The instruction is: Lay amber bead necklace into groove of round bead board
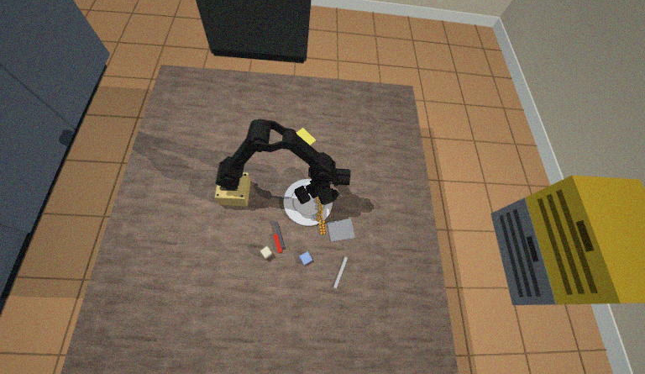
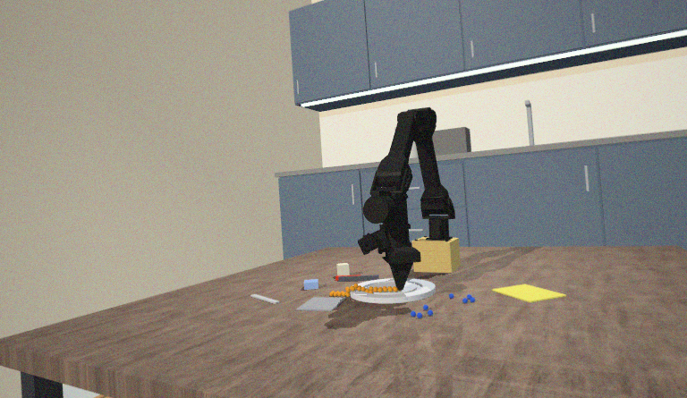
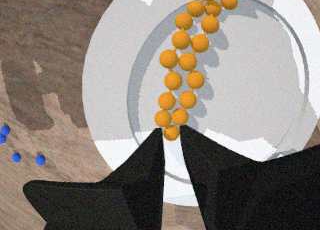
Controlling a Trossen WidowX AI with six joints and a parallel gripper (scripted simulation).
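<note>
Right now my gripper tip is 10 cm short of the grey square tile, 15 cm to the left of it and 1 cm above it. Also, from my gripper tip: yellow sheet 8 cm behind, 26 cm to the left, 1 cm below; red stick 15 cm behind, 19 cm to the right, 1 cm below; light blue cube 4 cm behind, 26 cm to the right, 1 cm below.
</note>
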